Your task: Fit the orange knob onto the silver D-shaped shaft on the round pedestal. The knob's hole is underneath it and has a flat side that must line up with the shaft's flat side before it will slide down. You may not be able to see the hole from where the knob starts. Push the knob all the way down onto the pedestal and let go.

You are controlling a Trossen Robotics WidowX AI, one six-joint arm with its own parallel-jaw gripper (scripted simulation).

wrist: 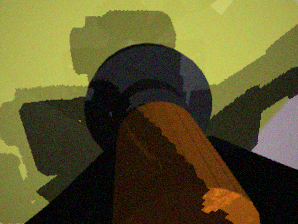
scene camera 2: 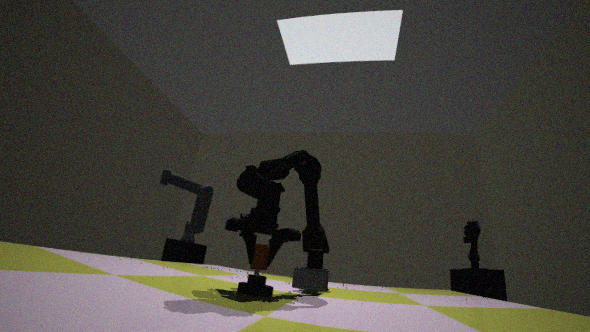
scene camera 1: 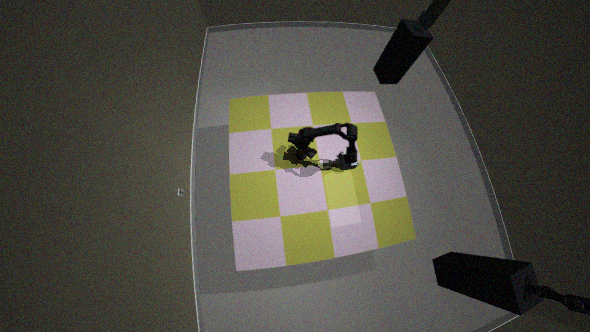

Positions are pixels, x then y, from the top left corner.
Labels:
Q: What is the gripper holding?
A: An orange knob.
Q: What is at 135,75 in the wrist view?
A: A round dark pedestal.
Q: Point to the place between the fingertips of the gripper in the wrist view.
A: At 161,151

